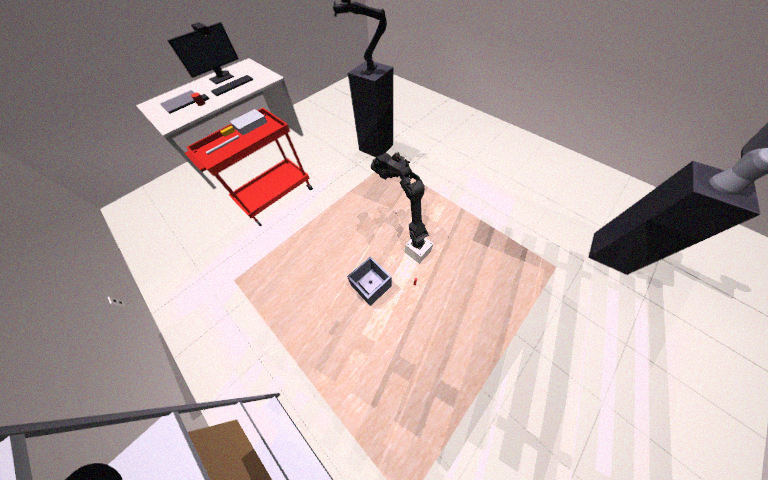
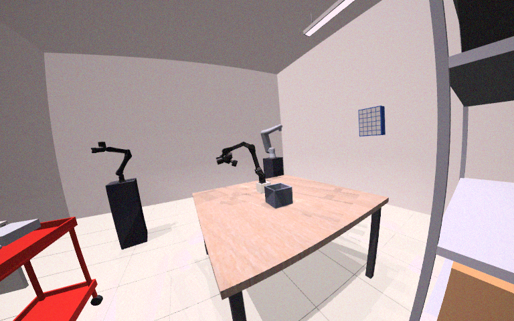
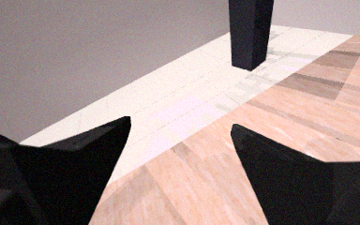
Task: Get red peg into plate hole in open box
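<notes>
My gripper tip is now 47 cm short of the red peg, 31 cm to the right of it and 27 cm above it. Round my gripper tip: light plate 60 cm ahead, 26 cm below, 11 cm to the left.
</notes>
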